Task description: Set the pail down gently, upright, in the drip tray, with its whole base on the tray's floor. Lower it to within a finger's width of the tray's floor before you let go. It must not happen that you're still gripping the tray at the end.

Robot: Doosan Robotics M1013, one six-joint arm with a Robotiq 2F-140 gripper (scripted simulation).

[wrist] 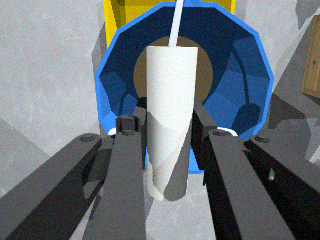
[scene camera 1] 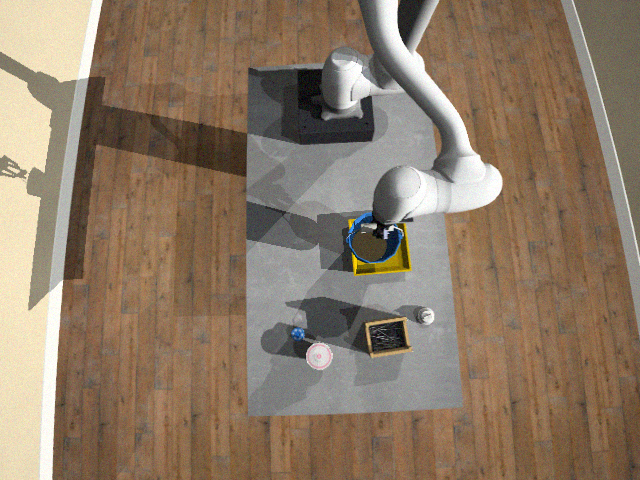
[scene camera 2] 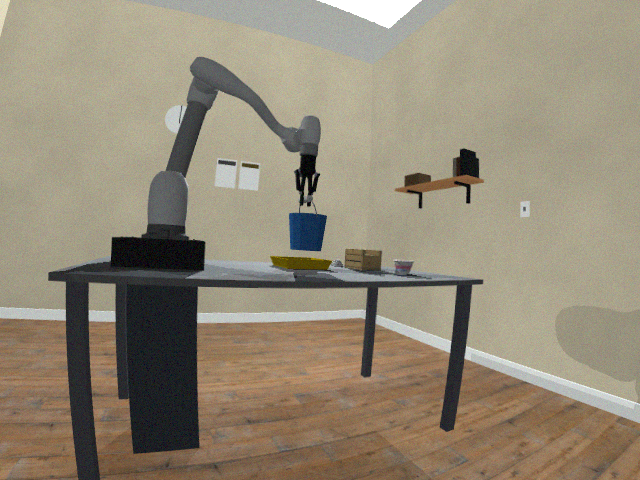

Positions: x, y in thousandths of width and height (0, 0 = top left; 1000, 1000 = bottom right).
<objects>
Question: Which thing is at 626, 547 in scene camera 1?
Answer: A yellow drip tray.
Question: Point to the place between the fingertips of my gripper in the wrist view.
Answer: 523, 469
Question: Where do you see a blue pail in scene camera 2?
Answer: At 480, 480
</objects>
